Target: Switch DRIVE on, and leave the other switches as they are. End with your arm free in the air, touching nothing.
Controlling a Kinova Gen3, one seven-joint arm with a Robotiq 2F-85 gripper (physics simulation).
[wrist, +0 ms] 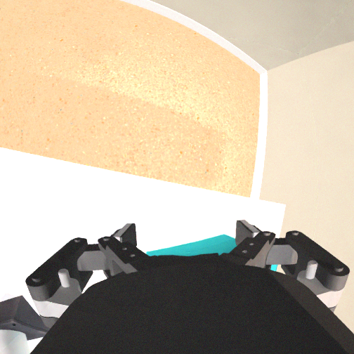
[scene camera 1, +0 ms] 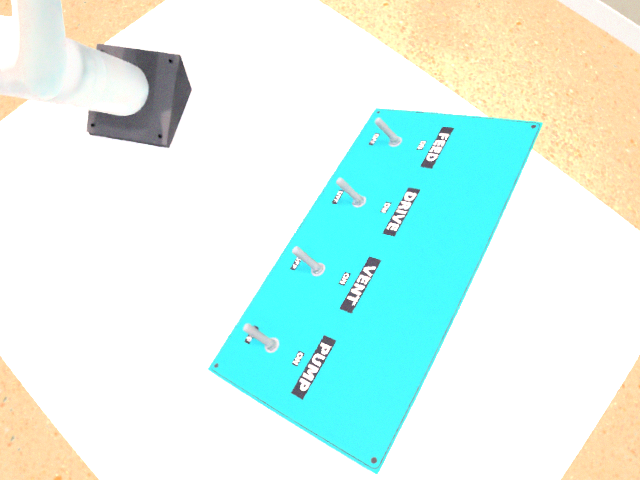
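Pixels of known places: arm's base, link origin: (scene camera 1: pixel 124 89).
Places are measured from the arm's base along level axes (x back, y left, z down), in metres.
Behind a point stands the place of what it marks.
A cyan panel (scene camera 1: pixel 439 289) {x -0.623, y -0.008, z -0.124 m} (wrist: pixel 200 246) carries a row of grey toggle levers, each with OFF and ON labels. The DRIVE lever (scene camera 1: pixel 351 192) {x -0.448, y 0.059, z -0.059 m}, second from the top, leans toward its OFF label, away from its ON label. The FEED lever (scene camera 1: pixel 388 132) {x -0.431, y 0.176, z -0.059 m}, the VENT lever (scene camera 1: pixel 308 260) {x -0.465, y -0.059, z -0.060 m} and the PUMP lever (scene camera 1: pixel 261 337) {x -0.483, y -0.177, z -0.060 m} lean the same way, to their OFF sides. My gripper (wrist: pixel 185 233) is open and empty, in the air, with part of the panel showing beyond and below its fingers in the wrist view. The gripper does not show in the scene view.
The white table top (scene camera 1: pixel 170 248) {x -0.251, y -0.152, z 0.059 m} (wrist: pixel 60 200) lies around the panel. The dark arm mount (scene camera 1: pixel 178 103) {x -0.080, y 0.048, z 0.026 m} (wrist: pixel 22 312) stands at the upper left in the scene view, with the white arm (scene camera 1: pixel 103 82) {x -0.077, y -0.051, z -0.125 m} rising from it. Speckled floor and walls lie beyond the table.
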